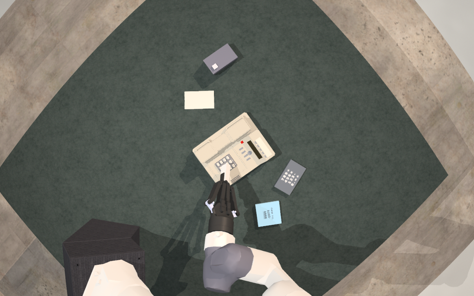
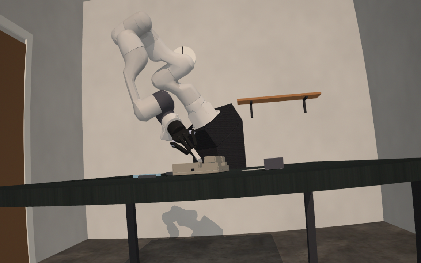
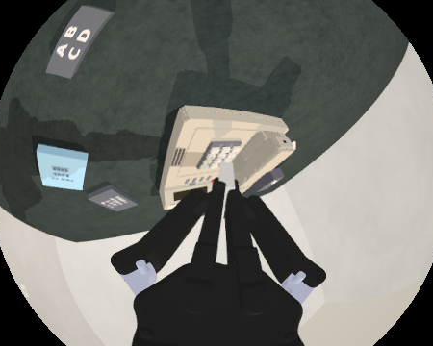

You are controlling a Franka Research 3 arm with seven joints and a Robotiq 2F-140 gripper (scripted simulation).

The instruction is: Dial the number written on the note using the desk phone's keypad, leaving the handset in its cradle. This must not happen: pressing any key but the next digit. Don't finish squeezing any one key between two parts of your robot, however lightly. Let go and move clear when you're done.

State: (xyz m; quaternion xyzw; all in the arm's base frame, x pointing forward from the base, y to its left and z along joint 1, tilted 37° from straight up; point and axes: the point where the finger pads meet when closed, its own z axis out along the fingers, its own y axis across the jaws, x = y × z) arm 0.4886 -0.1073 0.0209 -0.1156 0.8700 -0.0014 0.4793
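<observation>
Now: the handset 8 cm ahead of my hand, 7 cm to the left of it and 3 cm below it. The rest, counted from my hand: light blue note 21 cm to the right, 7 cm below, 4 cm behind; then blank cream card 21 cm to the left, 15 cm ahead, 7 cm below; then dark grey keypad card 20 cm to the right, 11 cm ahead, 7 cm below.
</observation>
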